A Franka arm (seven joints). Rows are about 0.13 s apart.
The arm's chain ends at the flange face. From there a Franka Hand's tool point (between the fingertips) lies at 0.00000 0.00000 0.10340 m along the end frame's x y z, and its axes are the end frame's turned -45 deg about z.
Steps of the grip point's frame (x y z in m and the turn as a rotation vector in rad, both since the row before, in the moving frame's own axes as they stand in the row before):
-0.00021, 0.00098, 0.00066, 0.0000, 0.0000, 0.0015
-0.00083, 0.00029, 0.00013, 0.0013, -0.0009, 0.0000
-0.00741, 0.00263, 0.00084, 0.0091, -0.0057, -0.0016
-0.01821, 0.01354, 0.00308, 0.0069, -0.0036, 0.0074
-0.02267, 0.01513, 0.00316, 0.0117, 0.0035, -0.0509
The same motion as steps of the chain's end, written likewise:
0.00054, 0.00084, 0.00066, 0.0000, 0.0000, 0.0015
-0.00022, 0.00082, 0.00013, 0.0003, -0.0016, 0.0000
-0.00230, 0.00735, 0.00085, 0.0024, -0.0105, -0.0016
-0.00254, 0.02269, 0.00308, 0.0023, -0.0074, 0.0074
-0.00470, 0.02782, 0.00317, 0.0107, -0.0058, -0.0509

